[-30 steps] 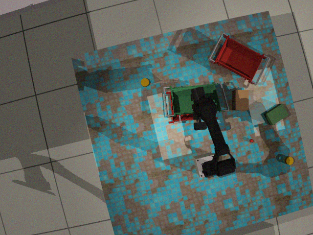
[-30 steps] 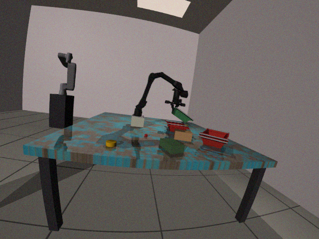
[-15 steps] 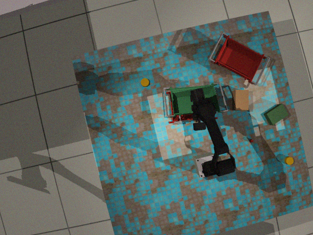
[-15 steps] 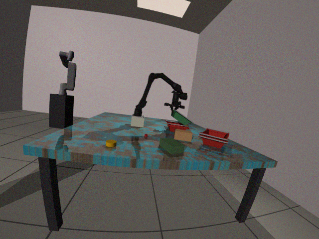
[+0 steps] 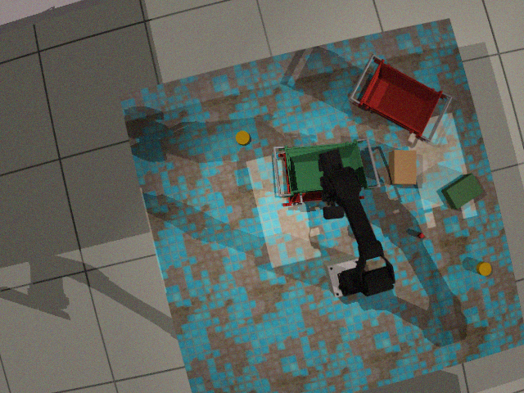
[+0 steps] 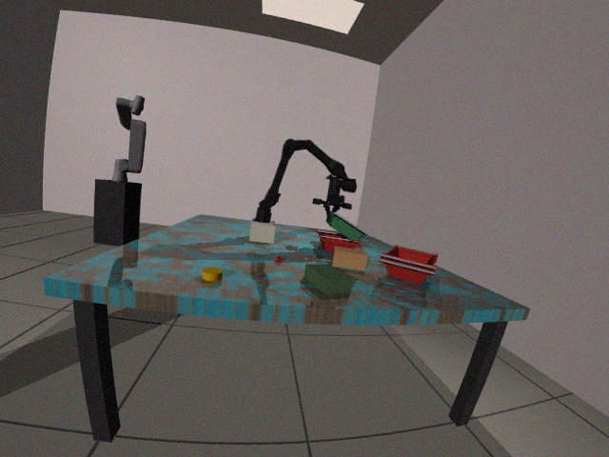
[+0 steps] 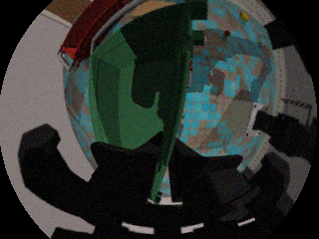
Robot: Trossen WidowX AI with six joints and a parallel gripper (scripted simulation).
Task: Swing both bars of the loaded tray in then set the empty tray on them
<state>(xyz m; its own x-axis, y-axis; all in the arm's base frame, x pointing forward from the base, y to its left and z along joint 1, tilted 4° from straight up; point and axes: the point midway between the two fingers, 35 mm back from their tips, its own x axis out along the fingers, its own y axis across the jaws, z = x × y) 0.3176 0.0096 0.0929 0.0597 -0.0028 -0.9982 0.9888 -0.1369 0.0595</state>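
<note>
My gripper tip is 7 cm short of the green tray and 1 cm to the left of it. From my gripper tip the other things lie so: tan box (31 cm to the right, 10 cm below, 1 cm ahead); small red cube (33 cm to the right, 25 cm behind, 12 cm below); green block (51 cm to the right, 13 cm behind, 11 cm below).
</note>
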